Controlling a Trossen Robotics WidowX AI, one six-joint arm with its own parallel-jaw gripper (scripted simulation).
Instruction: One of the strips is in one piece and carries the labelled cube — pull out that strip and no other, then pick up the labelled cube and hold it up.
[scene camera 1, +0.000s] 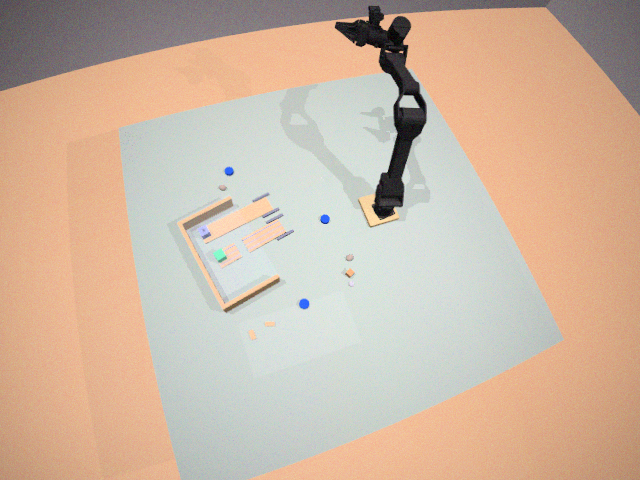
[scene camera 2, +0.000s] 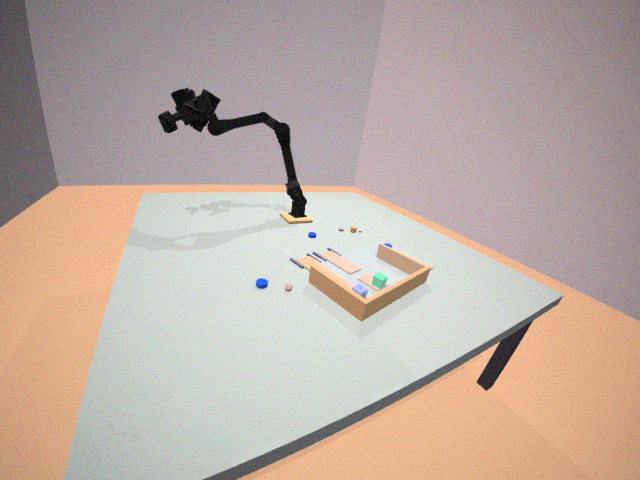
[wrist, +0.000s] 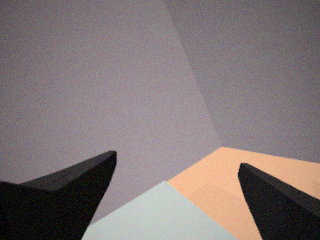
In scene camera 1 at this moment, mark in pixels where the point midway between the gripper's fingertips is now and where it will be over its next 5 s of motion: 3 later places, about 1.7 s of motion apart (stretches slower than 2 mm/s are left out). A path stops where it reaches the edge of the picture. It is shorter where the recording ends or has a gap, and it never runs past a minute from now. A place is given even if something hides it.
My gripper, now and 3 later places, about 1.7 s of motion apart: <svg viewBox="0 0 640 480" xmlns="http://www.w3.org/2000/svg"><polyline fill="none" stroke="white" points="335,24 290,204 261,199 262,206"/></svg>
